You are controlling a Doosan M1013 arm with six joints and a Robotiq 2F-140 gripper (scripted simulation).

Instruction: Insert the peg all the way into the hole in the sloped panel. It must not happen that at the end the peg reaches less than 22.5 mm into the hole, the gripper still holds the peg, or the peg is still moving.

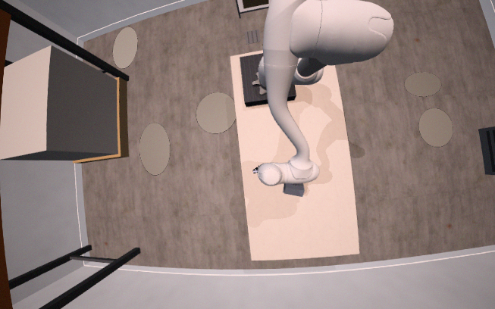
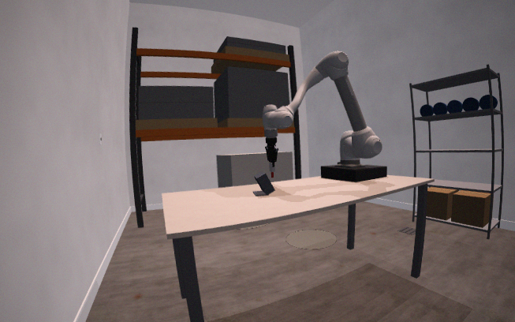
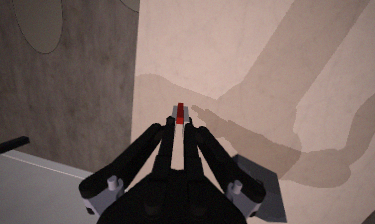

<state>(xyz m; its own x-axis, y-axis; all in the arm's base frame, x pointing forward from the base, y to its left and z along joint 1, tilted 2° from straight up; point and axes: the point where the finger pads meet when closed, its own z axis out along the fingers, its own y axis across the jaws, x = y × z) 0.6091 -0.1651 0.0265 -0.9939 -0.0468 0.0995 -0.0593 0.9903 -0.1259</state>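
My gripper is now 40 mm above the peg and 10 mm to the left of it.
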